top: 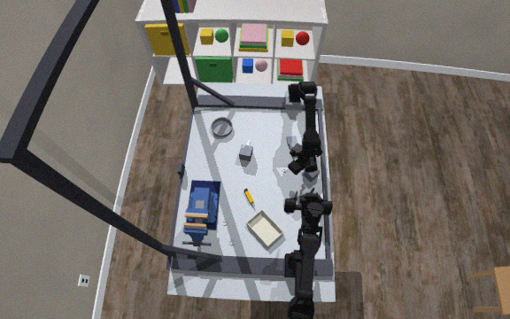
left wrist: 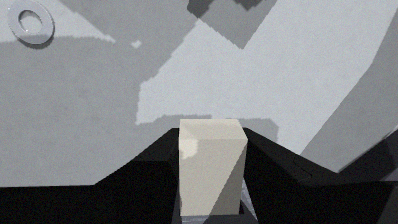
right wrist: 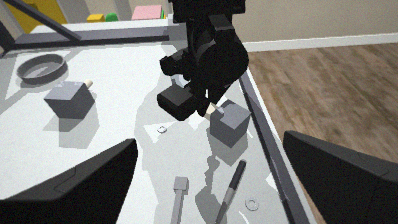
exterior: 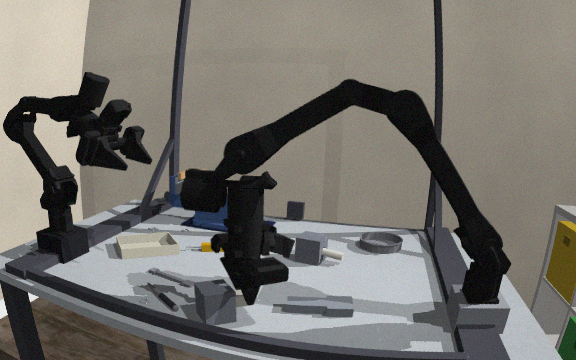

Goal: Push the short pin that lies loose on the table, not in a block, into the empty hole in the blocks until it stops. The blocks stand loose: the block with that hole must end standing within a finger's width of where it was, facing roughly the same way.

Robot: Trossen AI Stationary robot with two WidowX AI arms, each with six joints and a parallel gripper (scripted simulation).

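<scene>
Right now my left hand is 10 mm short of the short cream pin, 20 mm to the left of it and 30 mm above it. Round my left hand: wrench 70 mm behind, 190 mm to the right, 50 mm below; yellow screwdriver 270 mm behind, 180 mm to the right, 50 mm below; cream tray 190 mm behind, 330 mm to the right, 50 mm below.
</scene>
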